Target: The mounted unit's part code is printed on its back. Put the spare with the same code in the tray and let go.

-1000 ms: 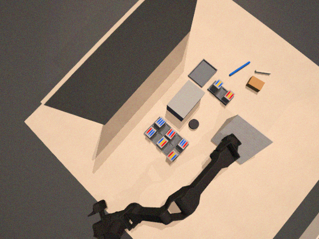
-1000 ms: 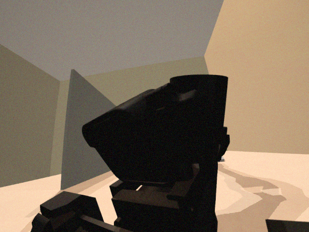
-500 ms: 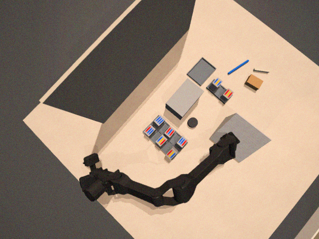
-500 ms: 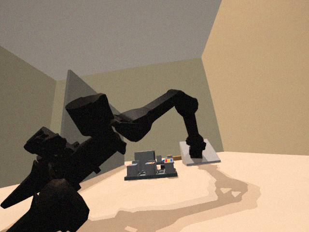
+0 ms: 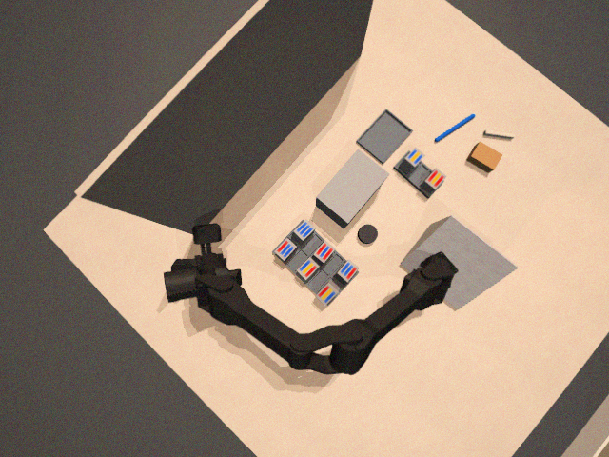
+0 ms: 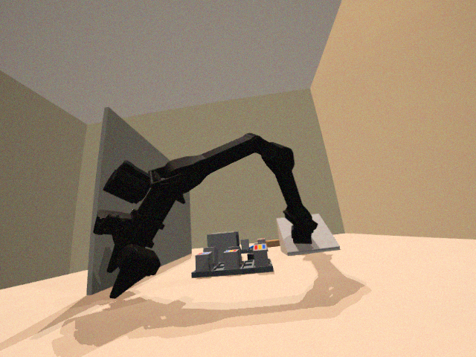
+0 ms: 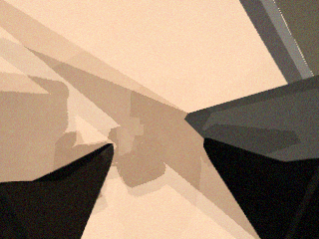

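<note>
Now: gripper tip 28 cm past the grey spare block, 24 cm to the left of it and 2 cm below it. Round my gripper tip: black tape roll: 35 cm to the right, 25 cm behind, 1 cm below; grey wall panel: 36 cm to the right, 20 cm above, 11 cm ahead; grey mounted unit: 38 cm to the right, 14 cm behind, 3 cm above.
</note>
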